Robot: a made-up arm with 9 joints. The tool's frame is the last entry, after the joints.
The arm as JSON. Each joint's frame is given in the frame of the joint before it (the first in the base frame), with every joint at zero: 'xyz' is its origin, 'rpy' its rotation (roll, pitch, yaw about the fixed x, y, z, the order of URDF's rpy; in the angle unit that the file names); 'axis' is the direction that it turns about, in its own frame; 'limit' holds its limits. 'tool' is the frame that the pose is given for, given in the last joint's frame.
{
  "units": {
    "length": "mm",
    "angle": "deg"
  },
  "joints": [
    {
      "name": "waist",
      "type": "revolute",
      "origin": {
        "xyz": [
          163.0,
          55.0,
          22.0
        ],
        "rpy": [
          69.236,
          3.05,
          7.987
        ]
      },
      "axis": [
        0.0,
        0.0,
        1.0
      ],
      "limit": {
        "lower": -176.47,
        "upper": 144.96
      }
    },
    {
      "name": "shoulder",
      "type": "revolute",
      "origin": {
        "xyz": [
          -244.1,
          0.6,
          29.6
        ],
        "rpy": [
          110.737,
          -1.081,
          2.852
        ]
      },
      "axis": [
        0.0,
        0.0,
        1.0
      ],
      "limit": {
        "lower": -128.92,
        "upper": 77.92
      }
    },
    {
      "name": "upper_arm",
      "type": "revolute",
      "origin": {
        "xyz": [
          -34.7,
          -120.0,
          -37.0
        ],
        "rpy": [
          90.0,
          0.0,
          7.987
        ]
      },
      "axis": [
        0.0,
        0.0,
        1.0
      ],
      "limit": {
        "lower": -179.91,
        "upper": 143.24
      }
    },
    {
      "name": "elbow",
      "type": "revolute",
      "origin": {
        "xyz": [
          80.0,
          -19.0,
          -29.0
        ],
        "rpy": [
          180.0,
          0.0,
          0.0
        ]
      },
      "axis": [
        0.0,
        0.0,
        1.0
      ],
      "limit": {
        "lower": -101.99,
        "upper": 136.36
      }
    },
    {
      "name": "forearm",
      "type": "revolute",
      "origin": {
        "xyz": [
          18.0,
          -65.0,
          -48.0
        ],
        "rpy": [
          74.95,
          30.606,
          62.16
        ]
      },
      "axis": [
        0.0,
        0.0,
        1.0
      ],
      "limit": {
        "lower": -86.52,
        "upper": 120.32
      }
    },
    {
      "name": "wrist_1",
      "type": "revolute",
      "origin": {
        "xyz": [
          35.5,
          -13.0,
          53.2
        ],
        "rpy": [
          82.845,
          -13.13,
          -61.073
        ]
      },
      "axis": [
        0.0,
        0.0,
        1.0
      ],
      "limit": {
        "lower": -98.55,
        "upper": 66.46
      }
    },
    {
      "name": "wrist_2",
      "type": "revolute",
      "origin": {
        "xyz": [
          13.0,
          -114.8,
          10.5
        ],
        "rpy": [
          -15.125,
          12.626,
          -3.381
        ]
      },
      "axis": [
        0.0,
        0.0,
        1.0
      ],
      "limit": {
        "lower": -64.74,
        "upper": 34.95
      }
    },
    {
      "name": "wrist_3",
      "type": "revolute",
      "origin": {
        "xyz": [
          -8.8,
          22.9,
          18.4
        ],
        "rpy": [
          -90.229,
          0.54,
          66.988
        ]
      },
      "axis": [
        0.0,
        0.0,
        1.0
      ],
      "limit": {
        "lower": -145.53,
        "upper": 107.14
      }
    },
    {
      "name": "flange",
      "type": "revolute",
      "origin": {
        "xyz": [
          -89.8,
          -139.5,
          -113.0
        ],
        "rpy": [
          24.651,
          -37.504,
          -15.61
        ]
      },
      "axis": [
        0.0,
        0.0,
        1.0
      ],
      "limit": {
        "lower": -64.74,
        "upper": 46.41
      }
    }
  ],
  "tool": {
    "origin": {
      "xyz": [
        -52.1,
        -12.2,
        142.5
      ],
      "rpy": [
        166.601,
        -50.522,
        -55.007
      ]
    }
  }
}
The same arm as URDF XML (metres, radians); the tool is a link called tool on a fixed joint. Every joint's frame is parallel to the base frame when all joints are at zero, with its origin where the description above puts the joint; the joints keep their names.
<robot name="arm">
  <link name="base"/>
  <link name="link1"/>
  <link name="link2"/>
  <link name="link3"/>
  <link name="link4"/>
  <link name="link5"/>
  <link name="link6"/>
  <link name="link7"/>
  <link name="link8"/>
  <link name="link9"/>
  <link name="tool"/>
  <joint name="waist" type="revolute">
    <parent link="base"/>
    <child link="link1"/>
    <origin xyz="0.163 0.055 0.022"/>
    <axis xyz="0.148595 -0.92337 0.353988"/>
    <limit lower="-3.08" upper="2.53"/>
  </joint>
  <joint name="shoulder" type="revolute">
    <parent link="link1"/>
    <child link="link2"/>
    <origin xyz="-0.237 -0.061 0.024"/>
    <axis xyz="0 0 -1"/>
    <limit lower="-2.2501" upper="1.36"/>
  </joint>
  <joint name="upper_arm" type="revolute">
    <parent link="link2"/>
    <child link="link3"/>
    <origin xyz="-0.051 0.114 0.037"/>
    <axis xyz="0 1 0"/>
    <limit lower="-3.14" upper="2.5"/>
  </joint>
  <joint name="elbow" type="revolute">
    <parent link="link3"/>
    <child link="link4"/>
    <origin xyz="0.08 -0.029 0.019"/>
    <axis xyz="0 -1 0"/>
    <limit lower="-1.7801" upper="2.3799"/>
  </joint>
  <joint name="forearm" type="revolute">
    <parent link="link4"/>
    <child link="link5"/>
    <origin xyz="0.018 0.048 -0.065"/>
    <axis xyz="0.915663 -0.223491 -0.334086"/>
    <limit lower="-1.5101" upper="2.1"/>
  </joint>
  <joint name="wrist_1" type="revolute">
    <parent link="link5"/>
    <child link="link6"/>
    <origin xyz="0.063 0.017 0.002"/>
    <axis xyz="-0.243511 -0.097904 -0.964944"/>
    <limit lower="-1.72" upper="1.1599"/>
  </joint>
  <joint name="wrist_2" type="revolute">
    <parent link="link6"/>
    <child link="link7"/>
    <origin xyz="-0.099 0.06 0.008"/>
    <axis xyz="0.0799 0.004 -0.996795"/>
    <limit lower="-1.1299" upper="0.61"/>
  </joint>
  <joint name="wrist_3" type="revolute">
    <parent link="link7"/>
    <child link="link8"/>
    <origin xyz="0.0191 -0.017 -0.017"/>
    <axis xyz="0 -1 0"/>
    <limit lower="-2.54" upper="1.8699"/>
  </joint>
  <joint name="flange" type="revolute">
    <parent link="link8"/>
    <child link="link9"/>
    <origin xyz="-0.077 0.113 -0.147"/>
    <axis xyz="-0.620009 -0.721011 -0.309405"/>
    <limit lower="-1.1299" upper="0.81"/>
  </joint>
  <joint name="tool_joint" type="fixed">
    <parent link="link9"/>
    <child link="tool"/>
    <origin xyz="-0.128 -0.067 -0.048" rpy="-2.6363 0.8963 -1.8138"/>
  </joint>
</robot>

